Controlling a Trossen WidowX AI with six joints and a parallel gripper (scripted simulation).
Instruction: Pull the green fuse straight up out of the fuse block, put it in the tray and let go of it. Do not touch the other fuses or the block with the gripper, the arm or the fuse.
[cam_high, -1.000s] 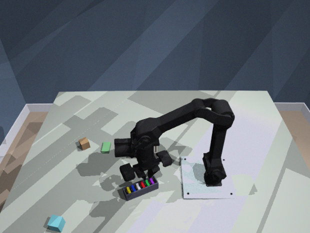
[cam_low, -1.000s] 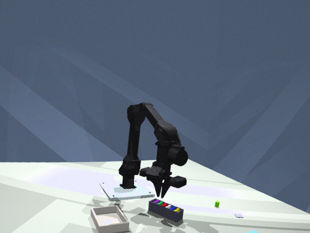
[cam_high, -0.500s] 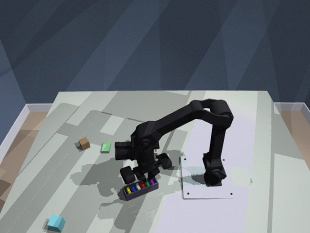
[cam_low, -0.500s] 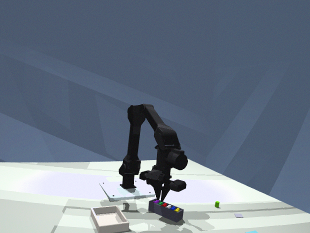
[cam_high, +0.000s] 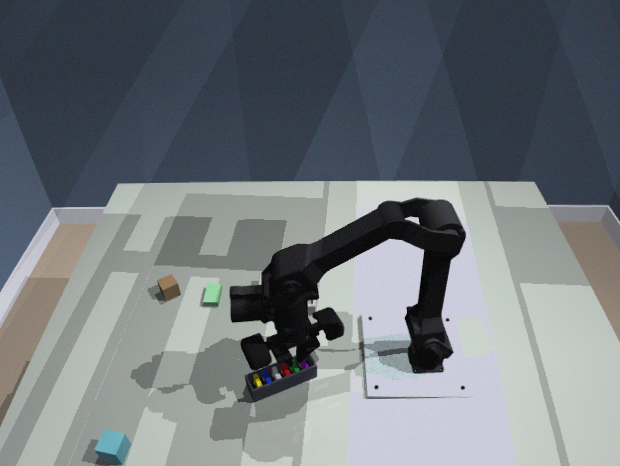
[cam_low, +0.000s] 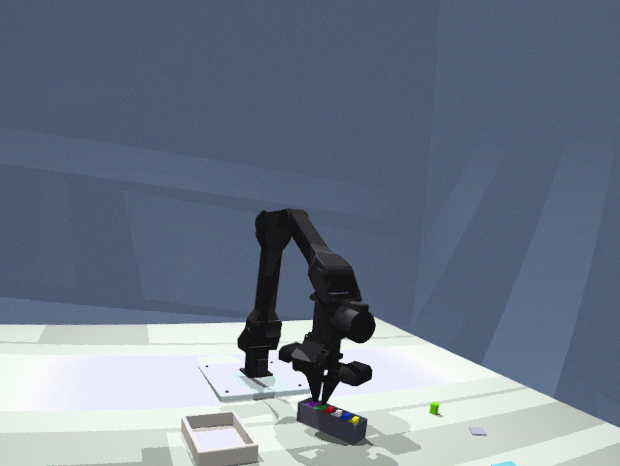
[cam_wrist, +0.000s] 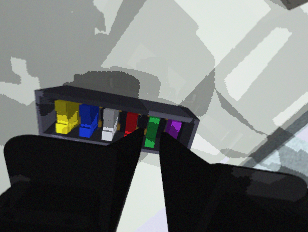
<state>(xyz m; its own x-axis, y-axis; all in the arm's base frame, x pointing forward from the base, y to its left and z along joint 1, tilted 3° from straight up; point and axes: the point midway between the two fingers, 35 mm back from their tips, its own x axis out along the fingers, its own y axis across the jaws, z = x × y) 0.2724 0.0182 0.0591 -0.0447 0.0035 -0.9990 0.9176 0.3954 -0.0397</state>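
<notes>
The green fuse is 2 cm below my gripper tip. From my gripper tip the other things lie so: flat green block 22 cm to the right, 19 cm ahead, 4 cm below; tray 21 cm to the right, 4 cm below, 2 cm ahead; cyan cube 33 cm ahead, 16 cm to the left, 2 cm below.
</notes>
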